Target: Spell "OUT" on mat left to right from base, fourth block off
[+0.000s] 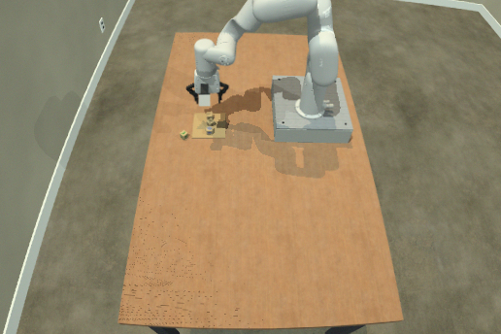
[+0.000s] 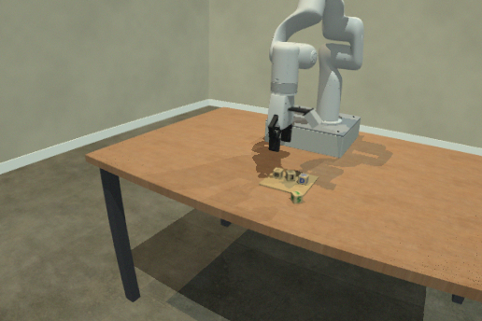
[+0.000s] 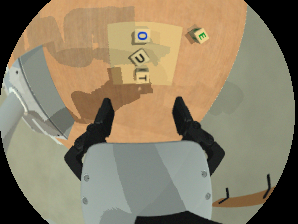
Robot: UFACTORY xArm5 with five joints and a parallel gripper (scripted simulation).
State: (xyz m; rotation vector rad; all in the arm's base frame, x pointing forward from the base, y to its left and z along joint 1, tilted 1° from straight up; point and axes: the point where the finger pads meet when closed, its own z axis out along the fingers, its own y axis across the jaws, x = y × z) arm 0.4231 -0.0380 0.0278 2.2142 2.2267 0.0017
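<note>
Now: the U block 4 cm to the left of my hand and 10 cm below it. From my hand the other things lie so: tan mat: 4 cm to the left, 11 cm below.
</note>
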